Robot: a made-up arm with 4 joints.
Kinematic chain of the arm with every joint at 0, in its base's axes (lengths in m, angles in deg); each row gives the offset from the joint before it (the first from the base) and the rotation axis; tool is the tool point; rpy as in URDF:
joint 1: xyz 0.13 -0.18 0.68 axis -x
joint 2: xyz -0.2 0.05 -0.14 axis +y
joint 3: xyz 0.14 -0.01 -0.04 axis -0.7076 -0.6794 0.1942
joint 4: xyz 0 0.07 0.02 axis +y
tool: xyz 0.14 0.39 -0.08 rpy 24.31 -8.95 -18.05
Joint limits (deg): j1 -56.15..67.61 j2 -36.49..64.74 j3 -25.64..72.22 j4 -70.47..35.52
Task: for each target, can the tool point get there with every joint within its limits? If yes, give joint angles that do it. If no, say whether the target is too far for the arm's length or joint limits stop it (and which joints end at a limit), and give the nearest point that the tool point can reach.
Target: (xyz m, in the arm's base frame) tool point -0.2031 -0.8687 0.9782
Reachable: no: joint limits stop it (at a limit: joint 1, joint 3, joint 4) | nearest point -0.2429 -0.6594 0.1696 | short by 0.836 m
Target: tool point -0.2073 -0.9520 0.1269
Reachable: no: too far | nearest point -0.1608 -0.6790 0.1615 | short by 0.279 m
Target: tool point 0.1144 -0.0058 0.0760
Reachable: yes | joints 36.44 30.60 14.28 -15.83
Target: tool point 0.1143 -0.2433 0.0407
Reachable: yes | joints 53.73 21.84 37.19 -17.62
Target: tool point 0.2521 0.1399 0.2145
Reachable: yes | joints 19.70 -9.30 46.94 -15.49
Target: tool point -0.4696 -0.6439 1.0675
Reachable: no: joint limits stop it (at a limit: joint 1, joint 2, joint 3, joint 4) | nearest point 0.1113 -0.1112 1.1530 | short by 0.793 m
